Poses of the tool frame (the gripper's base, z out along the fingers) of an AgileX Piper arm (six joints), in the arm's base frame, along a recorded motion.
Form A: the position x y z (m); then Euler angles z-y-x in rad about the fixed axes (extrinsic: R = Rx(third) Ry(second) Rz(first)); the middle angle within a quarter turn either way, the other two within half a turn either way.
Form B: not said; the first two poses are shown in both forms.
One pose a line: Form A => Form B
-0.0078, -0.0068, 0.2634, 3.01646, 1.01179, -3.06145 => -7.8, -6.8, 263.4, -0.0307, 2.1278, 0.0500
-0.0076, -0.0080, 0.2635, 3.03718, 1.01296, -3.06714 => -7.6, -8.0, 263.5, -0.0167, 2.1269, 0.0464
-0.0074, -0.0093, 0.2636, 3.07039, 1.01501, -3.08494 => -7.4, -9.3, 263.6, -0.0045, 2.1256, 0.0352
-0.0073, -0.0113, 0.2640, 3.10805, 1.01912, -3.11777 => -7.3, -11.3, 264.0, -0.0056, 2.1223, 0.0147
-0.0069, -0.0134, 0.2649, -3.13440, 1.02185, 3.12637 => -6.9, -13.4, 264.9, -0.0107, 2.1197, -0.0093
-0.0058, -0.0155, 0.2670, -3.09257, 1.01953, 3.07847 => -5.8, -15.5, 267.0, -0.0250, 2.1208, -0.0388
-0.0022, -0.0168, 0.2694, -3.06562, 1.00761, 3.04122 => -2.2, -16.8, 269.4, -0.0426, 2.1308, -0.0632
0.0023, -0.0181, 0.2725, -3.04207, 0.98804, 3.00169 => 2.3, -18.1, 272.5, -0.0676, 2.1471, -0.0917
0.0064, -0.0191, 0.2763, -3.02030, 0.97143, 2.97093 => 6.4, -19.1, 276.3, -0.0845, 2.1603, -0.1155
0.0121, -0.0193, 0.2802, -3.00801, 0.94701, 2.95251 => 12.1, -19.3, 280.2, -0.0980, 2.1818, -0.1344
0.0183, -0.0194, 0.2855, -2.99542, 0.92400, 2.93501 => 18.3, -19.4, 285.5, -0.1106, 2.2016, -0.1537
